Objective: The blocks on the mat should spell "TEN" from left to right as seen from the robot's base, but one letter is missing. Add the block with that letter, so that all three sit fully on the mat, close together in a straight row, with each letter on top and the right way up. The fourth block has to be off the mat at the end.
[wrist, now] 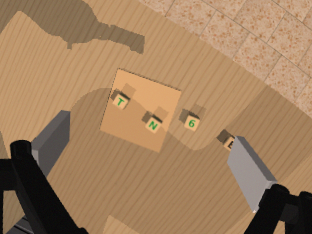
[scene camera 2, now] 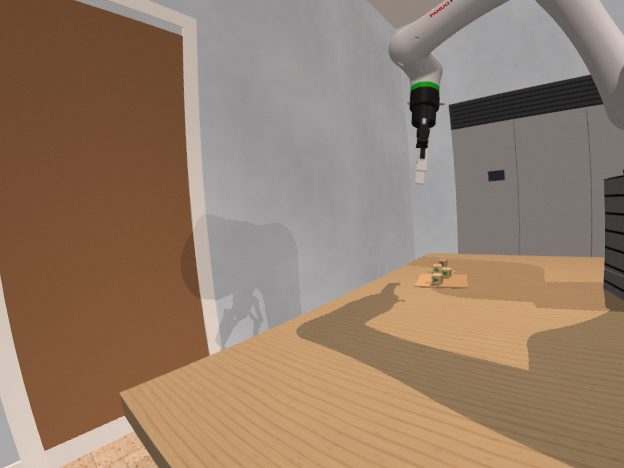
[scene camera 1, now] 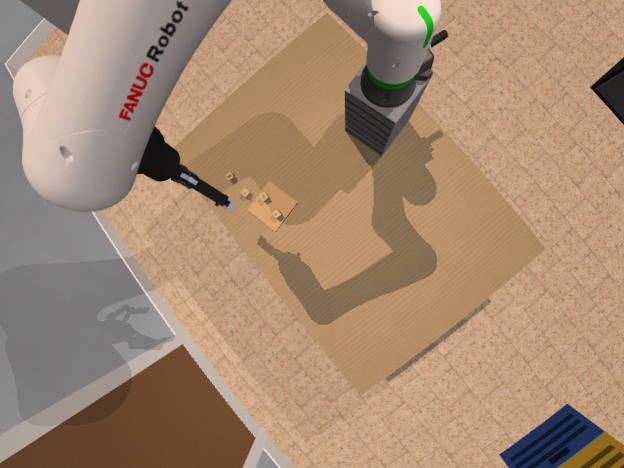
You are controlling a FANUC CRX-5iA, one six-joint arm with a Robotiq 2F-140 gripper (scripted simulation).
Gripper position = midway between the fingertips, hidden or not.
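My gripper (scene camera 1: 213, 196) is visible also in the wrist view (wrist: 152, 138) and in scene camera 2 (scene camera 2: 420, 177). A mat (scene camera 1: 279, 200) is present; the wrist view (wrist: 148, 97) shows it too.
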